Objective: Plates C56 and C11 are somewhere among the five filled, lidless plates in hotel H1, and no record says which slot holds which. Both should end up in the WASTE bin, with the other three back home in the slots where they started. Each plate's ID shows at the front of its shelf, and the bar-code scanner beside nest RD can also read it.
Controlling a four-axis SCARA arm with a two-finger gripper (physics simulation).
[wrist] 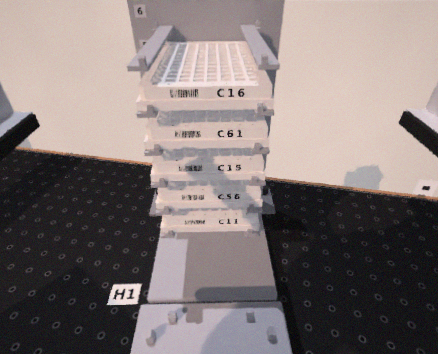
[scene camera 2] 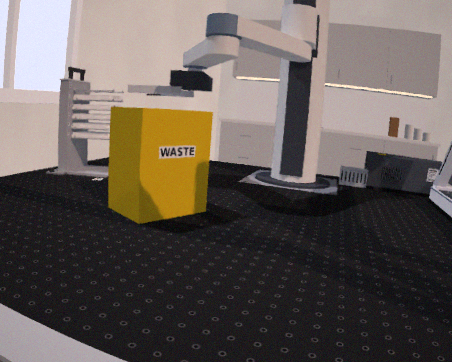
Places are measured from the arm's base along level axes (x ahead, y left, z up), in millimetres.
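Pixels of known places: gripper, fingertip midpoint: [wrist: 218, 98] [scene camera 2: 138, 90]; arm's base at its link origin: [scene camera 2: 292, 184].
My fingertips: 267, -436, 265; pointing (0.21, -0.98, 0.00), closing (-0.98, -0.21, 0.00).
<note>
Ahead of a thing's pixels: the offset from my fingertips to its top centre, as dx, dy, dz. "spot": to the spot under its first point.
Hotel H1 [scene camera 2: 66, 130] [wrist: 210, 20] holds five lidless plates. From top to bottom their fronts read C16 @(+37, -123, -18) [wrist: 207, 93], C61 @(+37, -123, -46) [wrist: 209, 134], C15 @(+37, -123, -74) [wrist: 210, 168], C56 @(+37, -123, -102) [wrist: 211, 197] and C11 @(+37, -123, -130) [wrist: 212, 221], the lowest. The pair of rails above C16 bears no plate. My gripper [scene camera 2: 142, 91] [wrist: 218, 98] is open and empty, its fingers wide to the left and right of the stack in the wrist view. It is in front of the hotel, high up. The yellow WASTE bin @(+282, +236, -52) [scene camera 2: 175, 175] stands upright; its inside is hidden. The scanner and nest RD are not identifiable.
A light grey plate with small pegs @(spot: +5, -2, -192) [wrist: 215, 330] lies in front of the hotel's foot @(+40, -136, -244) [wrist: 230, 265], near the H1 label @(spot: +119, -45, -252) [wrist: 124, 294]. The robot's column [scene camera 2: 295, 120] stands right of the bin. A dark grey box @(spot: -301, +796, -182) [scene camera 2: 400, 172] is at the far right.
</note>
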